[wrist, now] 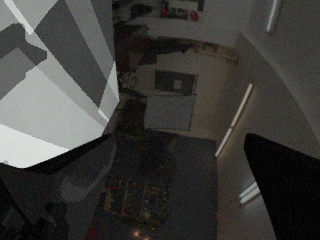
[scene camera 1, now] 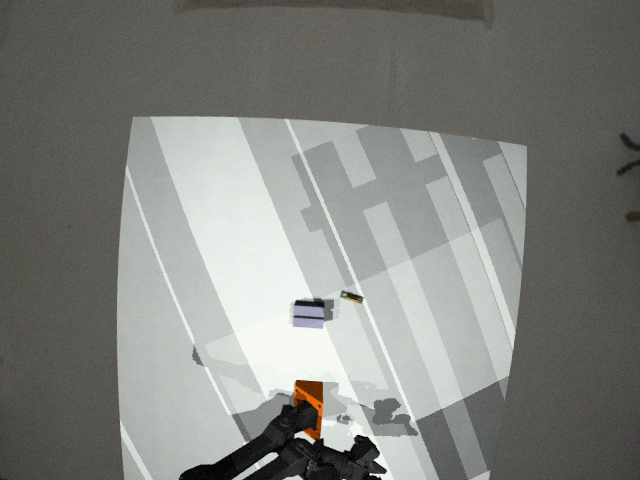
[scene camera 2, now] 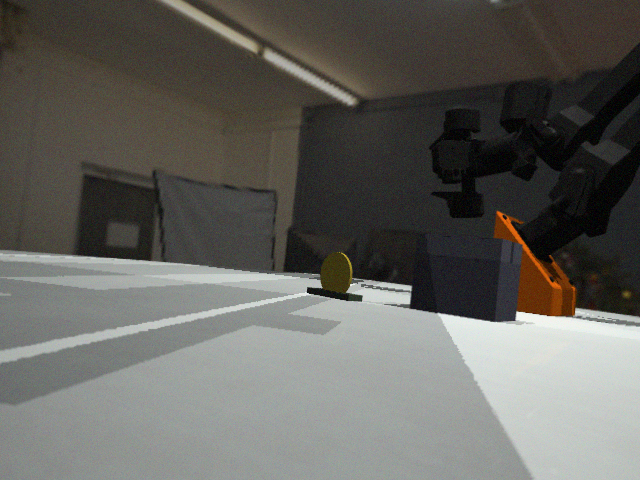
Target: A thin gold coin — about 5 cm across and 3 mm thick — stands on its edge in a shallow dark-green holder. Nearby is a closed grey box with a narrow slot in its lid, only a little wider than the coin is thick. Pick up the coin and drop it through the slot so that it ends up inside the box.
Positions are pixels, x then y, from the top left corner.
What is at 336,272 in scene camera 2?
A gold coin.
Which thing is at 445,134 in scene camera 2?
My gripper.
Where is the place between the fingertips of my gripper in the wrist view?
181,141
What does my gripper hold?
Nothing.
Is my gripper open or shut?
Open.
